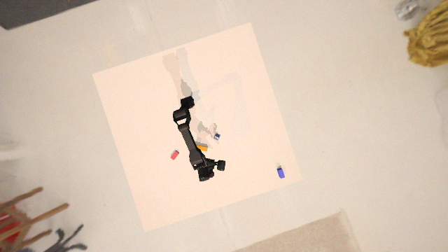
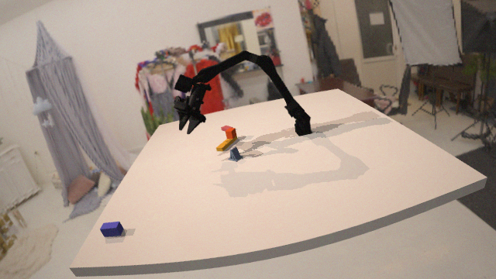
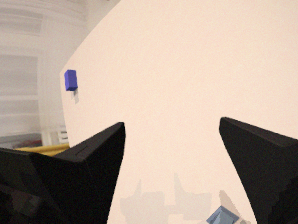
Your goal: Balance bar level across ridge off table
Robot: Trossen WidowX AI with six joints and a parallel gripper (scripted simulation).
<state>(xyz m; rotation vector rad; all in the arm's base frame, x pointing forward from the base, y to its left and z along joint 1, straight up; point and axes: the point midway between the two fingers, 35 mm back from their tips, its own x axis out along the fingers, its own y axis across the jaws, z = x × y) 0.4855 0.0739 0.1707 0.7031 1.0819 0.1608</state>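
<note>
My gripper tip is now 160 mm past the bar, 150 mm to the left of it and 120 mm above it. The rest, counted from my gripper tip: red block: 330 mm to the right, 150 mm behind, 140 mm below; then blue block: 410 mm to the left, 240 mm ahead, 130 mm below.
</note>
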